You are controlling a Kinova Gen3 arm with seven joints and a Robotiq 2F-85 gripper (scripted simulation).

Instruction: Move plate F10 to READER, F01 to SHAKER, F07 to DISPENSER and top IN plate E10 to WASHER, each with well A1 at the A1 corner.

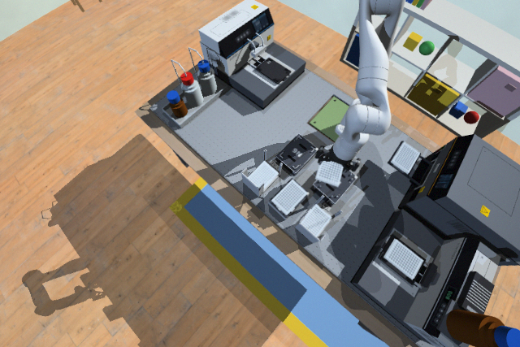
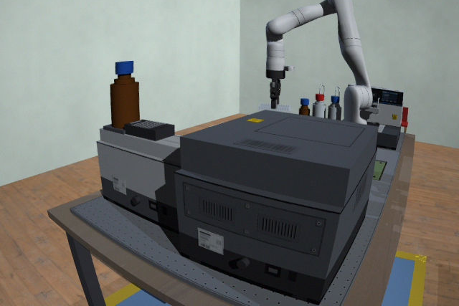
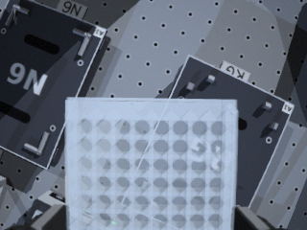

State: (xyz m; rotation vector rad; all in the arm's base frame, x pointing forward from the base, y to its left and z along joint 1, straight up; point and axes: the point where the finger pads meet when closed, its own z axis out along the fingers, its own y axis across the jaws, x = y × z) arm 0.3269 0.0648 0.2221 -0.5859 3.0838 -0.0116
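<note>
Right now the A1 mark is 59 cm to the right of my hand, 33 cm behind it and 13 cm below it. The rest, counted from my hand: washer (79 cm to the right, 29 cm behind, 12 cm below); tall brown bottle (60 cm to the left, 15 cm ahead, 7 cm above).
</note>
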